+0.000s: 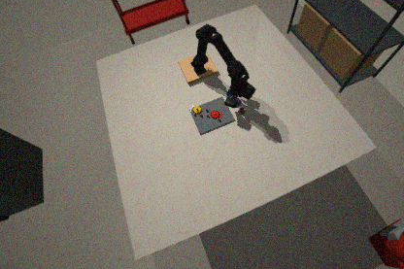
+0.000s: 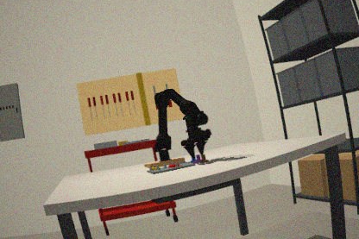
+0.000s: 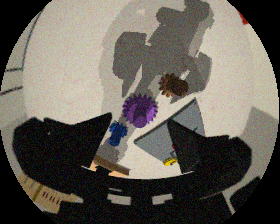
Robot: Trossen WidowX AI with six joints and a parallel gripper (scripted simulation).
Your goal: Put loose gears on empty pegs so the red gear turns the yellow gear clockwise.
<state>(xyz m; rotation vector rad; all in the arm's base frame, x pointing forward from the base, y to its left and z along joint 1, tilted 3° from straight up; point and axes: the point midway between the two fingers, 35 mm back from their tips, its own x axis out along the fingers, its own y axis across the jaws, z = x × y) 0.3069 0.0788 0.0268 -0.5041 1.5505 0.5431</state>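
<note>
Right now my gripper tip is 220 mm to the left of the yellow gear, 60 mm past it and 10 mm above it. Also, from my gripper tip: purple gear 10 mm below; blue gear 70 mm behind, 10 mm below; brown gear 70 mm ahead, 10 mm below.
</note>
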